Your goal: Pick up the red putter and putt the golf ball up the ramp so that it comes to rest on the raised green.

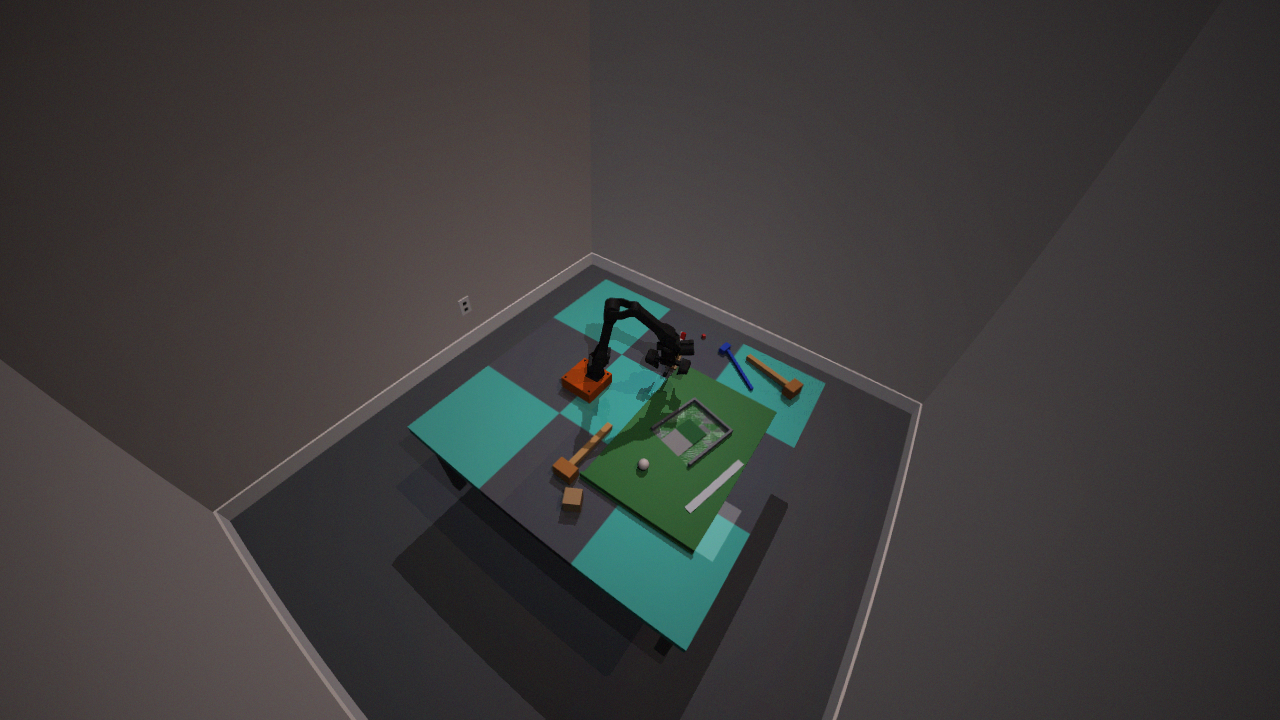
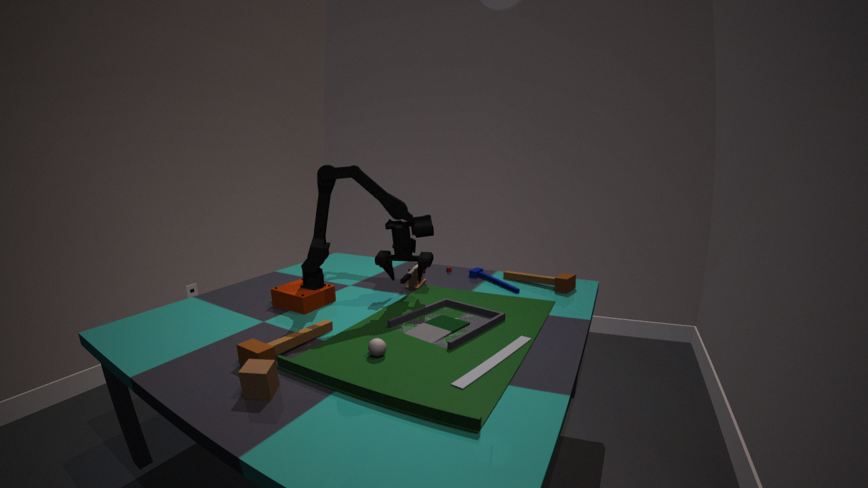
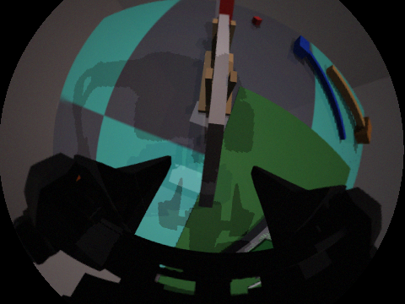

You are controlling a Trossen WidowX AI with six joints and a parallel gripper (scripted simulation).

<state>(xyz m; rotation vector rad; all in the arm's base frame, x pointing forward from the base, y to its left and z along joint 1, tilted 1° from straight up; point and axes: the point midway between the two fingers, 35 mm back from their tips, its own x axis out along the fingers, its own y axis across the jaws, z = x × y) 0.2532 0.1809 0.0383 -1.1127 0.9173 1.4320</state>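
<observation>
Right now the red putter is 110 mm to the left of my gripper tip and 20 mm behind it. From my gripper tip the other things lie so: blue hammer (250 mm to the left, 240 mm ahead, 40 mm below); white golf ball (450 mm to the right, 130 mm ahead, 30 mm below); green mat (260 mm to the right, 220 mm ahead, 50 mm below).
</observation>
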